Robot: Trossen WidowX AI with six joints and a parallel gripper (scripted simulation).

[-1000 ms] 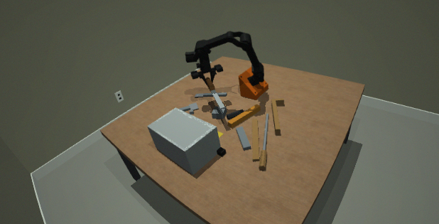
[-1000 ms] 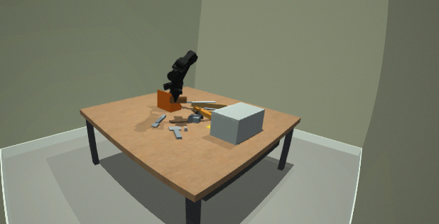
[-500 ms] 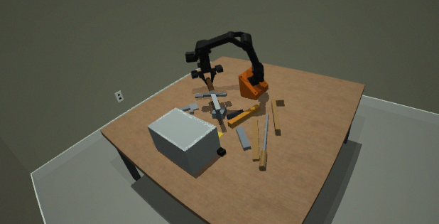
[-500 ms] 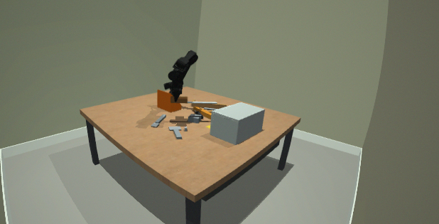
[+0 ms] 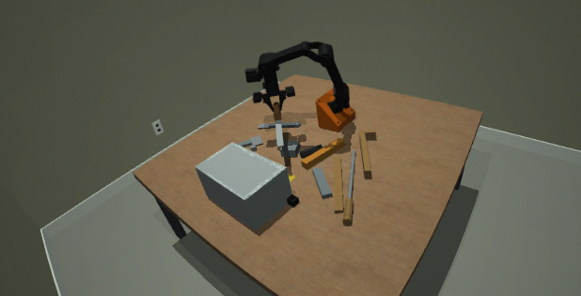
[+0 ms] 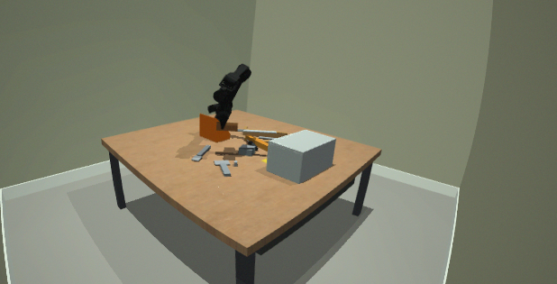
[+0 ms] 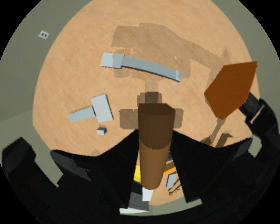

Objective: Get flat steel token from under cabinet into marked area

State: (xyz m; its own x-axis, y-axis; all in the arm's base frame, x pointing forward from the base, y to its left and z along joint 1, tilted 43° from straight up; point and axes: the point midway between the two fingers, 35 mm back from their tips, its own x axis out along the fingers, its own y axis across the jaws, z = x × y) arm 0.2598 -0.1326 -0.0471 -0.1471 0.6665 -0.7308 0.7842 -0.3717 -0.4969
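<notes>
My gripper tip is now 130 mm to the right of the grey block, 130 mm above it and 60 mm short of it. Round my gripper tip: wooden stick (430 mm to the left, 140 mm below, 90 mm ahead); then orange bar (270 mm to the left, 130 mm below, 10 mm behind); then grey t-piece (140 mm below, 140 mm ahead, 90 mm to the right).
</notes>
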